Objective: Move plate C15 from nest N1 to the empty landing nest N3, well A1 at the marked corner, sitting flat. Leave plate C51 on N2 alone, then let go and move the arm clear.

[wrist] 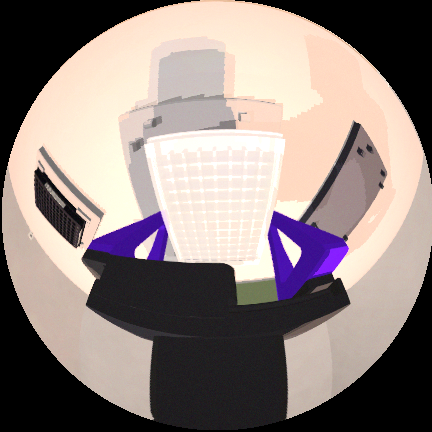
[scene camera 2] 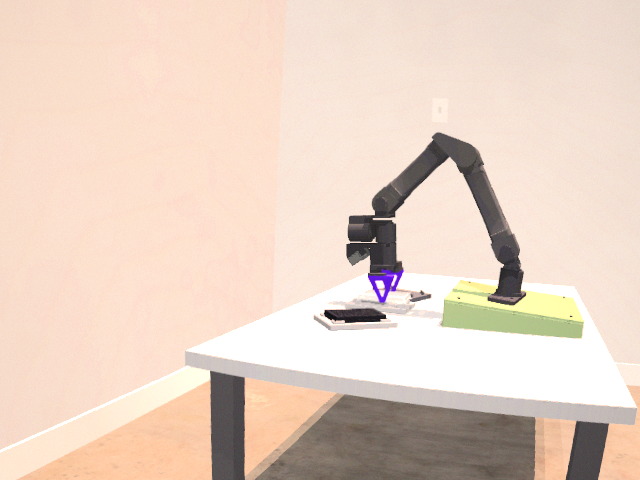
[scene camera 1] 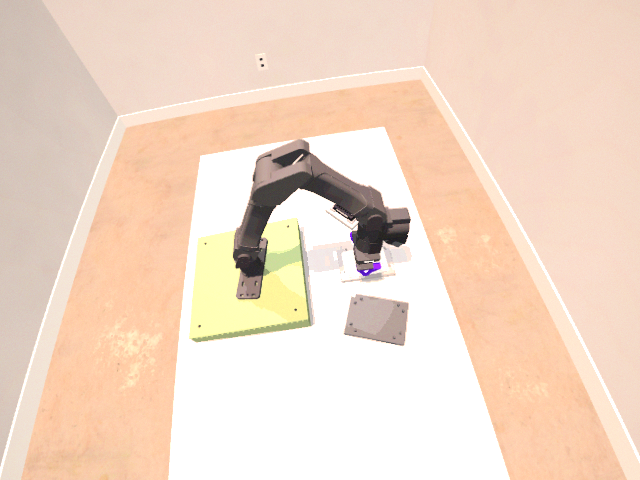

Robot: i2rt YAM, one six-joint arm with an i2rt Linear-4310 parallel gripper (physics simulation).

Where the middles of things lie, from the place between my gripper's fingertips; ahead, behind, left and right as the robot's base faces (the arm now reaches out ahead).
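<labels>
Clear well plate (wrist: 216,188): from my hand, 10 mm ahead, 10 mm above. Black well plate (scene camera 2: 359,315): from my hand, 20 mm behind, 230 mm to the left.
</labels>
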